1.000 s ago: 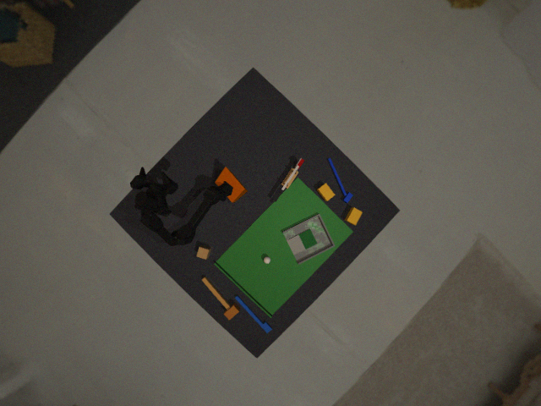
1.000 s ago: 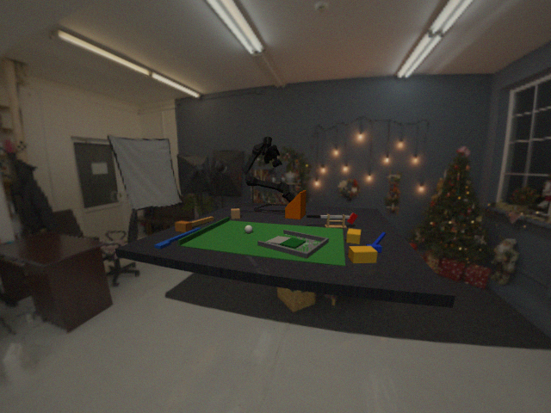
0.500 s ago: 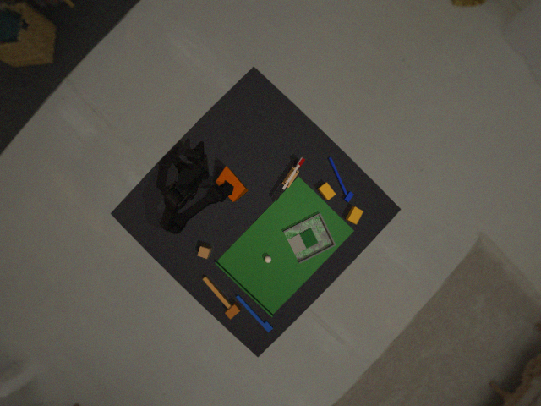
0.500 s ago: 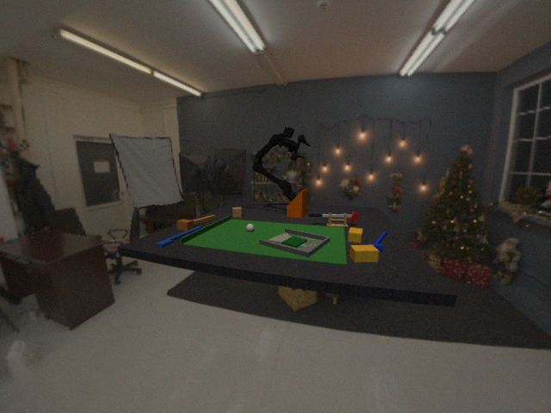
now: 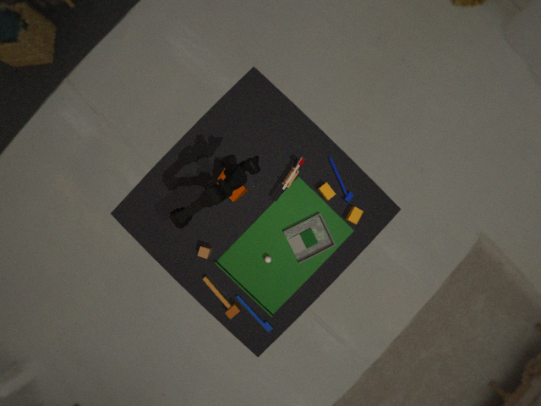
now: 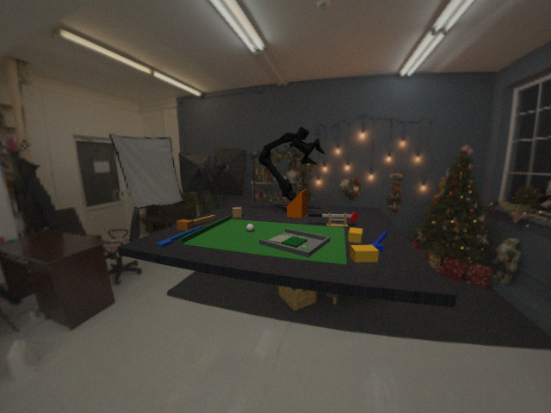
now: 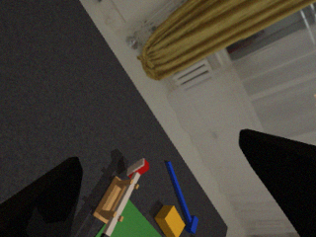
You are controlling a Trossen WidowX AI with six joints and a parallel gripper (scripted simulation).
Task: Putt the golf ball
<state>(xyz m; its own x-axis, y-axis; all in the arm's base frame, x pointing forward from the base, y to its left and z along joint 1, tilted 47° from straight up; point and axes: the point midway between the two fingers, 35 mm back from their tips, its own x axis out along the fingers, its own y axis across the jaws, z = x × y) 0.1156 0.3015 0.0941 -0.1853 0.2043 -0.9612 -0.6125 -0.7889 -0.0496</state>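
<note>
The red putter lies 33 cm below my gripper tip, 19 cm ahead of it and 9 cm to the left of it. The rest, counted from my gripper tip: white golf ball: 38 cm ahead, 37 cm to the right, 37 cm below; then green mat: 42 cm ahead, 39 cm below, 25 cm to the right; then blue putter: 44 cm ahead, 38 cm below, 28 cm to the left.
</note>
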